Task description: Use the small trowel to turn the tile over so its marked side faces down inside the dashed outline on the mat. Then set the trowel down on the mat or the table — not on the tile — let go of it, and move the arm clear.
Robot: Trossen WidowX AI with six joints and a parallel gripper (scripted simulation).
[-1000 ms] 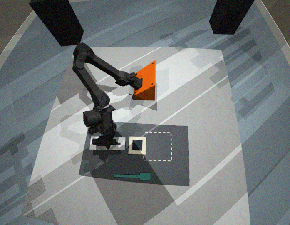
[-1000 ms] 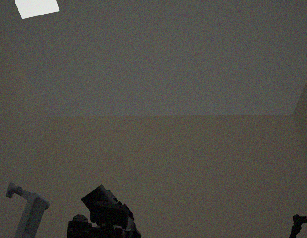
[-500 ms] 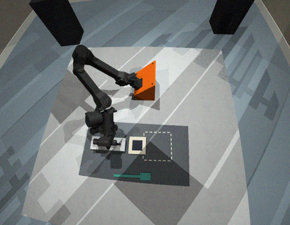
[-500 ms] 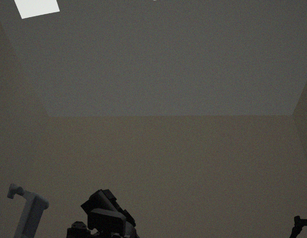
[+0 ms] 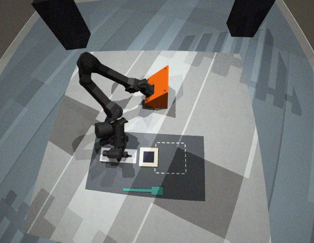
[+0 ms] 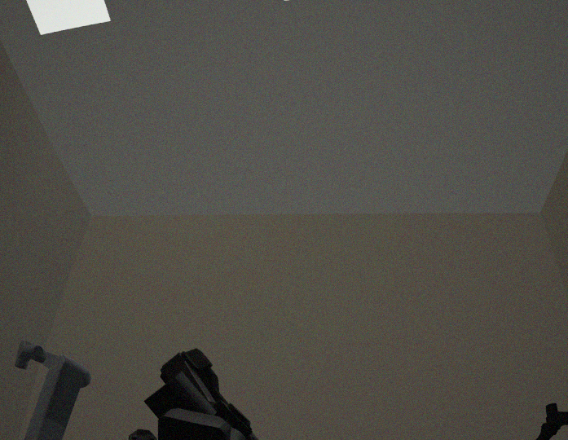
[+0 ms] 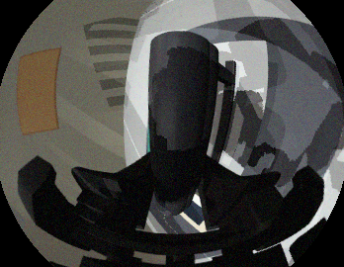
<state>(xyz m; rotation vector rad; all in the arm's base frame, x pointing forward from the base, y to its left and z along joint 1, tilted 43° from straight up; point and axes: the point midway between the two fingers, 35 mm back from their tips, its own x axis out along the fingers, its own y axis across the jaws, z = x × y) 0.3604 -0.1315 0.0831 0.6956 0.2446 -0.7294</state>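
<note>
My gripper tip is now 20 mm past the tile, 150 mm to the right of it and 50 mm above it. From my gripper tip the other things lie so: teal flat tool (150 mm ahead, 140 mm to the left, 50 mm below); dark mat (10 mm ahead, 130 mm to the left, 80 mm below).
</note>
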